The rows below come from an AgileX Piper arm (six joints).
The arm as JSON. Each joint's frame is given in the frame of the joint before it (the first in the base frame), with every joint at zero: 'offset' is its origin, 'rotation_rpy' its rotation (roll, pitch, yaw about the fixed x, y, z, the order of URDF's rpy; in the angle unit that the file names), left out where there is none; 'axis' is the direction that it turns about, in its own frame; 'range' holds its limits. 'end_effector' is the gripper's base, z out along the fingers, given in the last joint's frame.
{
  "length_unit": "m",
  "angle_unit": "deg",
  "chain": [
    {
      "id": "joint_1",
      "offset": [
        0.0,
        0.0,
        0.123
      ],
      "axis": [
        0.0,
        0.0,
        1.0
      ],
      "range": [
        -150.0,
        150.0
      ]
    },
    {
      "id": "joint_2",
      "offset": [
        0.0,
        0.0,
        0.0
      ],
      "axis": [
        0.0,
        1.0,
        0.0
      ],
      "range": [
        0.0,
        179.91
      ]
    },
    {
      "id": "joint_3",
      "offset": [
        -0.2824,
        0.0,
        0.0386
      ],
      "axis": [
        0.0,
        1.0,
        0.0
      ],
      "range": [
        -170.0,
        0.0
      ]
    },
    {
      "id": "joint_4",
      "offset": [
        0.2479,
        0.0,
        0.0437
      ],
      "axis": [
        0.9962,
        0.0,
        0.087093
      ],
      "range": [
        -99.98,
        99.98
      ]
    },
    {
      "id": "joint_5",
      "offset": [
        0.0,
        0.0,
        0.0
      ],
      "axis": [
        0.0,
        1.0,
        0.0
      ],
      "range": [
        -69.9,
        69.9
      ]
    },
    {
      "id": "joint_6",
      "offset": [
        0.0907,
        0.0,
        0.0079
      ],
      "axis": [
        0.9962,
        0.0,
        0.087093
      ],
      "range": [
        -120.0,
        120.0
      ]
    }
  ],
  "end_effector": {
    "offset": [
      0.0,
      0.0,
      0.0
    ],
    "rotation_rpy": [
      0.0,
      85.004,
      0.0
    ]
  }
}
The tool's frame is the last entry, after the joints.
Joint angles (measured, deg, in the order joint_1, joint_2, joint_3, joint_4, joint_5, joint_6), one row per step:
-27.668, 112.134, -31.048, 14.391, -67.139, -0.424
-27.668, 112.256, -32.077, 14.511, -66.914, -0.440
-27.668, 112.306, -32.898, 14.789, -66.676, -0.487
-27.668, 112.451, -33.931, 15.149, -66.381, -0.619
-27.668, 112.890, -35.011, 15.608, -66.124, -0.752
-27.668, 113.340, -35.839, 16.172, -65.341, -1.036
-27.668, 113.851, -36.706, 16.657, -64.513, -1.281
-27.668, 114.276, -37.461, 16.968, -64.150, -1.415
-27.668, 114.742, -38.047, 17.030, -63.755, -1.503
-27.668, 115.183, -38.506, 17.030, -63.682, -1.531
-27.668, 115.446, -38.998, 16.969, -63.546, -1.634
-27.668, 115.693, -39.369, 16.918, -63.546, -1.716
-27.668, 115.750, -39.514, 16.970, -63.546, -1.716
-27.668, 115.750, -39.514, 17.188, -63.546, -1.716
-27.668, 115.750, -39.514, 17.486, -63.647, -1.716
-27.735, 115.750, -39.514, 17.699, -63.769, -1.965
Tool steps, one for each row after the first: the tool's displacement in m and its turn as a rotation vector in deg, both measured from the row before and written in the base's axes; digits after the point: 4 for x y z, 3 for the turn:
0.0039, -0.0022, 0.0020, -0.257, -0.639, -0.100
0.0029, -0.0019, 0.0018, -0.170, -0.509, -0.246
0.0036, -0.0024, 0.0019, -0.225, -0.528, -0.307
0.0036, -0.0026, 0.0005, -0.106, -0.352, -0.402
0.0025, -0.0021, -0.0012, 0.296, 0.349, -0.437
0.0027, -0.0020, -0.0015, 0.353, 0.381, -0.357
0.0025, -0.0017, -0.0007, 0.085, 0.015, -0.244
0.0021, -0.0011, -0.0015, 0.170, 0.228, -0.010
0.0017, -0.0009, -0.0012, 0.022, 0.055, 0.011
0.0019, -0.0009, -0.0002, -0.104, -0.027, 0.086
0.0014, -0.0007, -0.0003, -0.131, -0.047, 0.061
0.0005, -0.0003, 0.0001, -0.026, -0.086, -0.049
-0.0002, -0.0002, 0.0000, 0.062, -0.033, -0.206
-0.0003, -0.0003, 0.0001, 0.015, -0.117, -0.292
-0.0004, -0.0006, 0.0002, -0.203, 0.051, -0.245

